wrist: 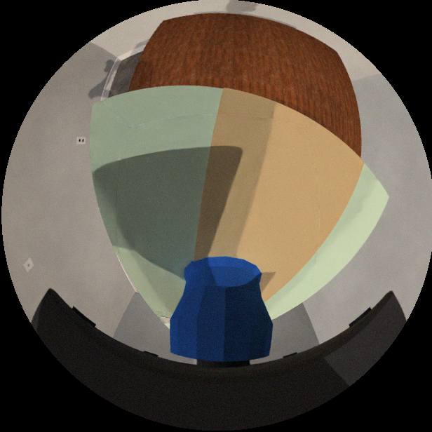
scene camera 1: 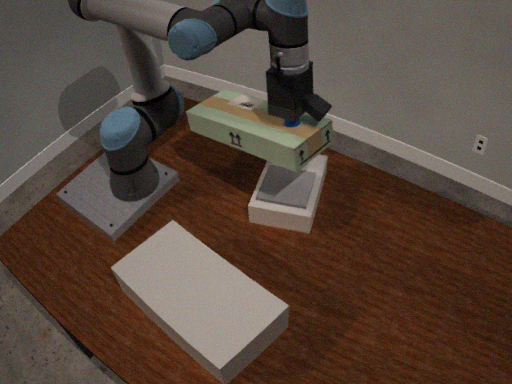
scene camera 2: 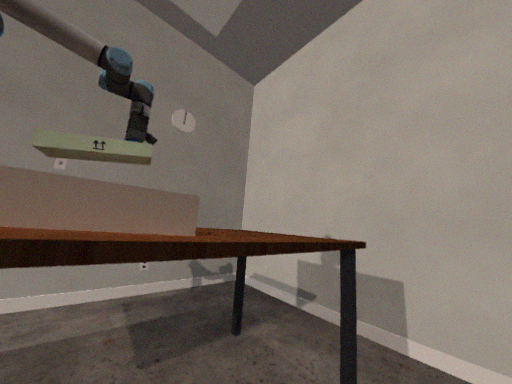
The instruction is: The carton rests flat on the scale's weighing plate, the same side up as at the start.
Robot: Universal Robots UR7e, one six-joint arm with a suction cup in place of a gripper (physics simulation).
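Places are measured from the arm's base along level axes (x ahead, y left, z up), in metres.
Pixels of known places: end effector, tool point: [scene camera 1: 291, 127]; arm's base, origin of the base link: [scene camera 1: 134, 182].
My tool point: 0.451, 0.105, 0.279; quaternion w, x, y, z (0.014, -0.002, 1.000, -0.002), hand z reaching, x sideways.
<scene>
For each thing: its middle in the pictures, then the offset to it from my tool point, as dx, dy, dz. "pt": a spot on its surface instead. Level surfaces: height alone.
- green carton, body centre: [scene camera 1: 255, 124] [scene camera 2: 102, 150] -0.096, +0.009, -0.032
- scale, body centre: [scene camera 1: 290, 185] -0.054, +0.097, -0.273
- white box with a grey weighing plate, surface spot: [scene camera 1: 286, 192] pt -0.031, +0.033, -0.235
- large white block, body centre: [scene camera 1: 196, 299] [scene camera 2: 113, 208] -0.052, -0.330, -0.263
- wooden table, its level: dz -0.312
The green carton [scene camera 1: 250, 131] [scene camera 2: 100, 148] [wrist: 150, 120], with a tan tape band along its top, hangs in the air with its printed arrows pointing up. My gripper [scene camera 1: 292, 122] [scene camera 2: 134, 140] [wrist: 223, 270], a blue suction cup, is shut on the carton's top, near its right end in scene camera 1. The scale [scene camera 1: 281, 218] is a white box with a grey weighing plate [scene camera 1: 286, 192]. It stands behind the white block; the carton's right end hangs above and overlaps the plate's far part in that view. The scale does not show in the wrist view.
A large white block [scene camera 1: 200, 300] [scene camera 2: 100, 205] lies on the wooden table [scene camera 1: 400, 280] [scene camera 2: 280, 240] [wrist: 240, 55] at the front. The arm's grey base plate [scene camera 1: 90, 200] is at the left. Walls stand behind the table.
</scene>
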